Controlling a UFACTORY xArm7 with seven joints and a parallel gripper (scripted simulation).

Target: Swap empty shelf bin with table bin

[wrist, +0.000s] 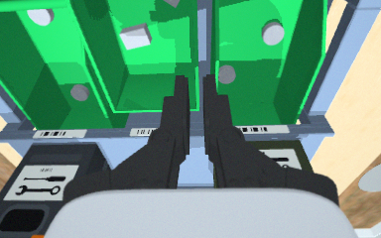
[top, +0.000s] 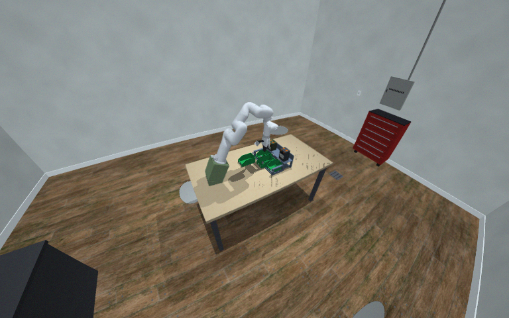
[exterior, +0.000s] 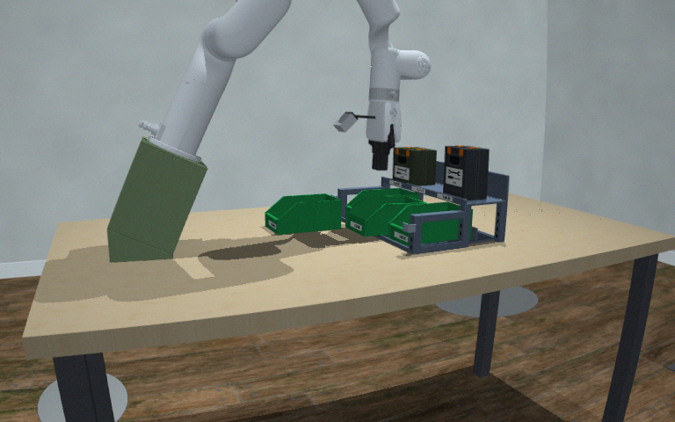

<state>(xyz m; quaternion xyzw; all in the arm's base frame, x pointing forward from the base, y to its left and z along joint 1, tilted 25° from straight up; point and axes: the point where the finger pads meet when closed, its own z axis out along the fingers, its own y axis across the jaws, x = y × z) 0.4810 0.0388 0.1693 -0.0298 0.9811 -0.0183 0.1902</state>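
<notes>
My gripper is now 170 mm above the front lip, 50 mm to the left of it and 40 mm past it.
</notes>
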